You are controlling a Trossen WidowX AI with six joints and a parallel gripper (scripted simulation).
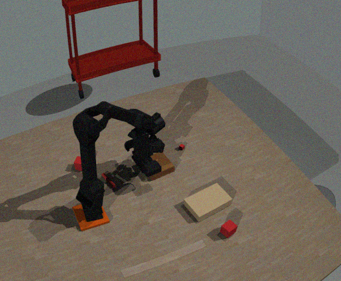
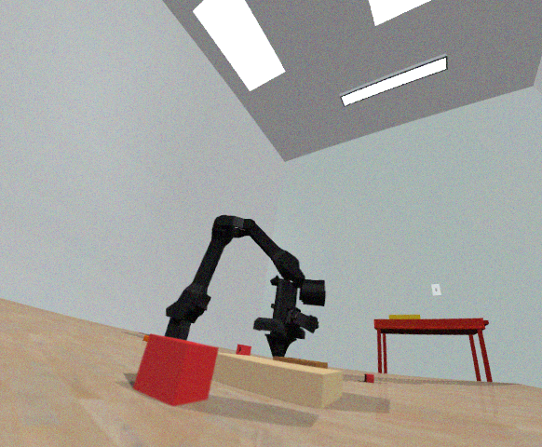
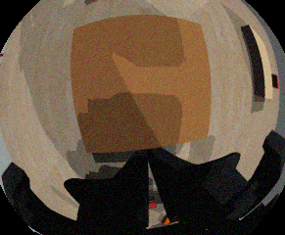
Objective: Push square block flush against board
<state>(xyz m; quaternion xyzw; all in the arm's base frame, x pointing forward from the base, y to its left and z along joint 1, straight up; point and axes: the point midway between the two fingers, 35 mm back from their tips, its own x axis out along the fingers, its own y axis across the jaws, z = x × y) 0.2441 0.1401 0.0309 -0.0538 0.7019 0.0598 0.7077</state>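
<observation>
Right now the brown square block is 60 mm ahead of my gripper tip, 10 mm to the left of it and 10 mm above it. From my gripper tip the other things lie so: tiny red cube: 190 mm ahead, 80 mm to the left; then beige board: 160 mm ahead, 240 mm to the right, 10 mm above; then red bar: 140 mm behind, 10 mm to the left.
</observation>
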